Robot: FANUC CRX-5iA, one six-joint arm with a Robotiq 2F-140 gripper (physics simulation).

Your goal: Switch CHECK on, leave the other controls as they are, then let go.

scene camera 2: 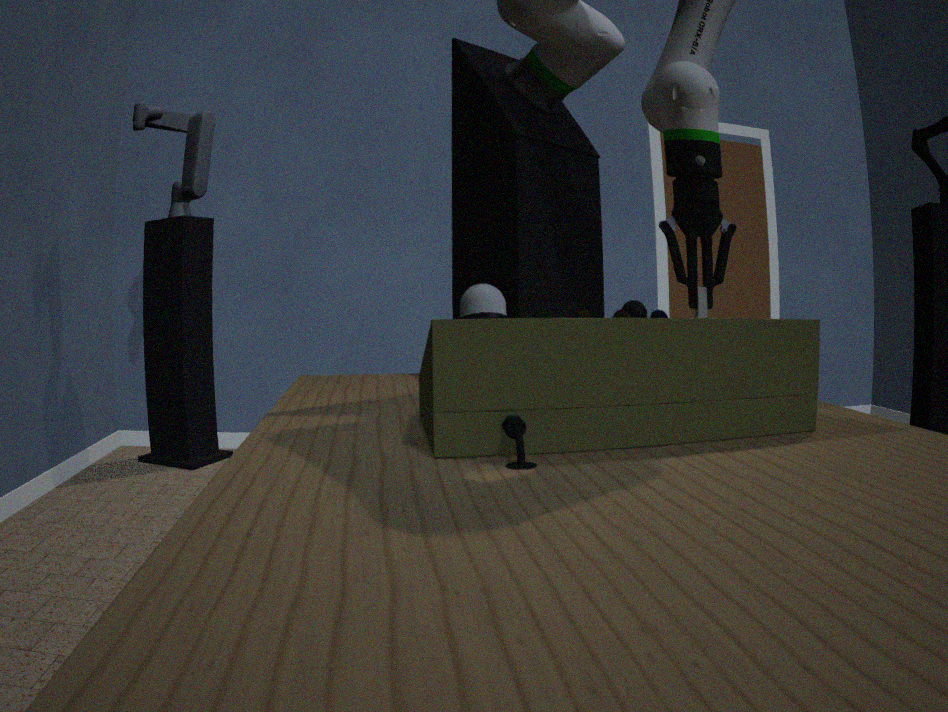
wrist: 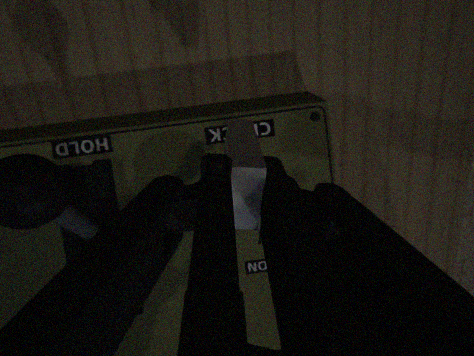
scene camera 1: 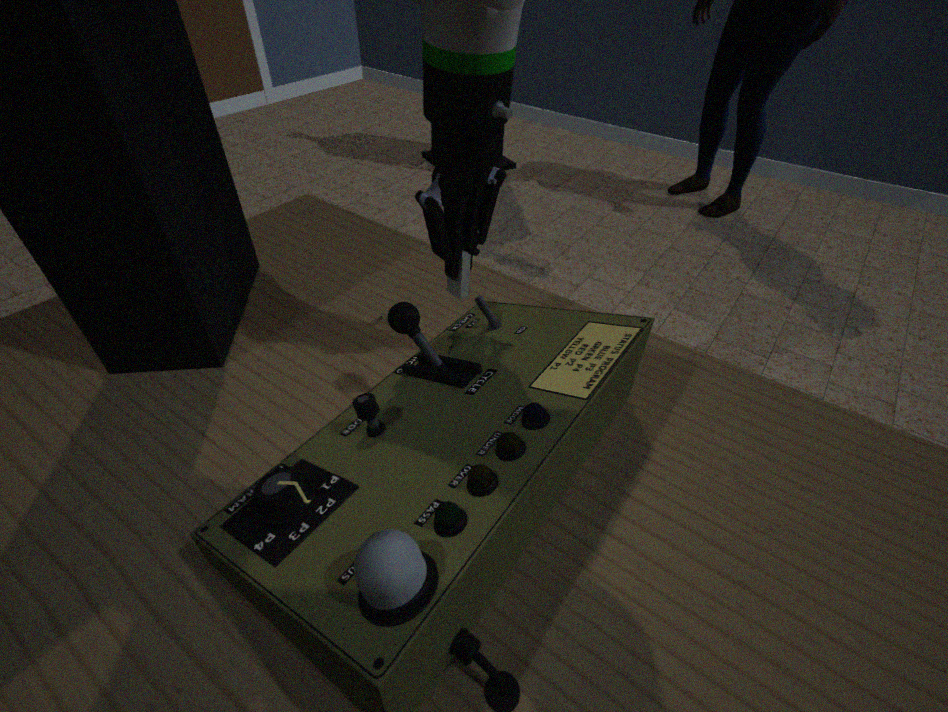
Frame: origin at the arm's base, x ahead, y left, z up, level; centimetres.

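Where they show: gripper, fingertip midpoint: [wrist: 237, 143] [scene camera 1: 457, 293]; arm's base at its link origin: [scene camera 2: 528, 91].
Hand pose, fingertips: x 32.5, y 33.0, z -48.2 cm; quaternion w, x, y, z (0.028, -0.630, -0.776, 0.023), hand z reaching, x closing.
Note:
Things, the pixels of their centre, and the offset from my fingertips. "pt": a spot on its surface instead.
- olive control box at the middle of its body: [wrist: 43, 299] [scene camera 1: 450, 424] [scene camera 2: 620, 366] dy -11.4, dx +18.1, dz -3.7 cm
- CHECK toggle at the middle of its body: [scene camera 1: 486, 310] dy +2.3, dx +4.3, dz -1.2 cm
- CHECK label at the middle of its body: [wrist: 239, 131] [scene camera 1: 462, 322] dy +0.7, dx +0.4, dz -5.3 cm
- ball-topped black lever at the middle of its body: [wrist: 26, 191] [scene camera 1: 403, 317] [scene camera 2: 634, 313] dy -10.5, dx +4.8, dz +2.7 cm
- small black-capped switch at the middle of its body: [scene camera 1: 371, 420] dy -19.4, dx +14.5, dz -1.9 cm
- program dial at the middle of its body: [scene camera 1: 283, 494] dy -30.5, dx +19.1, dz -1.7 cm
- white dome at a spot on its surface: [scene camera 1: 389, 568] [scene camera 2: 476, 286] pt dy -25.7, dx +35.0, dz +6.4 cm
The olive control box [scene camera 1: 429, 436] [scene camera 2: 613, 367] [wrist: 310, 150] sits on the wooden table. The CHECK toggle [scene camera 1: 487, 312] is a short grey lever near its far end in scene camera 1. It leans toward the CHECK label [wrist: 216, 135], away from the ON label [scene camera 1: 521, 330] [wrist: 257, 266]. My gripper [scene camera 1: 459, 285] [scene camera 2: 701, 302] [wrist: 237, 143] is shut with nothing between its fingers. It points down, its pale tips low over the CHECK-label side, close beside the lever. Contact cannot be told. The tips hide the lever in the wrist view.
A ball-topped black lever [scene camera 1: 403, 318] [wrist: 27, 192] stands close beside the gripper, by the HOLD label [wrist: 81, 147]. A small black-capped switch [scene camera 1: 366, 406], a program dial [scene camera 1: 277, 482], several round buttons and a white dome [scene camera 1: 389, 568] [scene camera 2: 482, 298] follow. A black lever [scene camera 1: 501, 689] [scene camera 2: 515, 427] stands at the box's side.

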